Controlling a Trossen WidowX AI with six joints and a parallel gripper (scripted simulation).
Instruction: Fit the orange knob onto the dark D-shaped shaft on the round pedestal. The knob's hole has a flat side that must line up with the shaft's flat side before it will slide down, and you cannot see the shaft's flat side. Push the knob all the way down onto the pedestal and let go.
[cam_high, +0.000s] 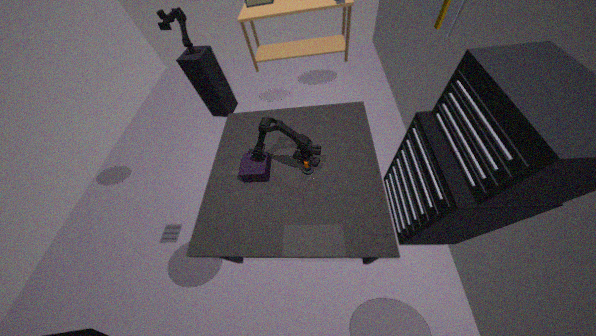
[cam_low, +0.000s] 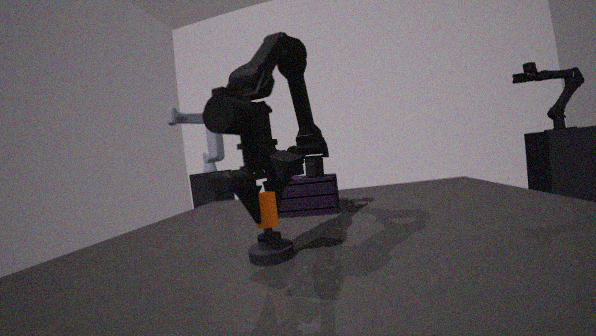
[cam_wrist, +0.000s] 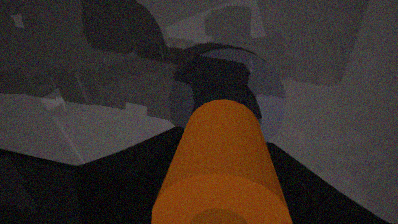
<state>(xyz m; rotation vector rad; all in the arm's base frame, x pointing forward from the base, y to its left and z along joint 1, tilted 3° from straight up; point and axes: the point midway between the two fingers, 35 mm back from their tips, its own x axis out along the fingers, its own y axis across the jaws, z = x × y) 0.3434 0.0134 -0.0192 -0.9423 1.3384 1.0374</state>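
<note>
Right now the orange knob is 2 cm above my gripper tip. From my gripper tip the other things lie so: D-shaped shaft: 4 cm below.
</note>
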